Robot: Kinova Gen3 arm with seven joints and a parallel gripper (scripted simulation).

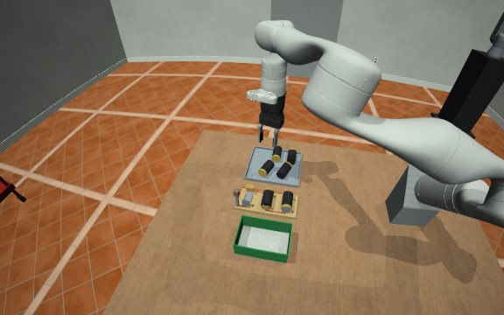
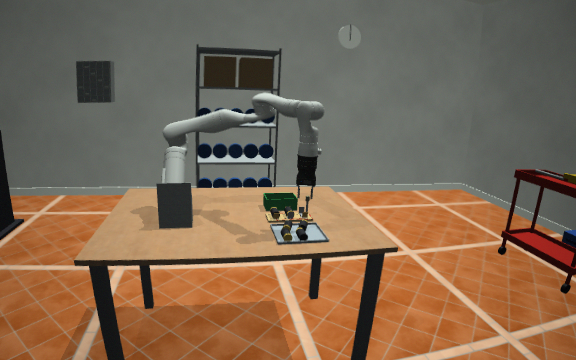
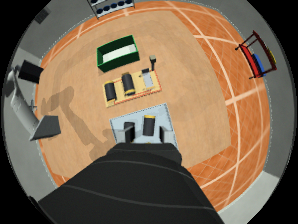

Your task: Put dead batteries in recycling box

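The grey tray lies 15 cm below my hand, 4 cm to the right of it and 3 cm behind it. From my hand the other things lie so: green recycling box 29 cm to the left, 14 cm below, 4 cm behind.
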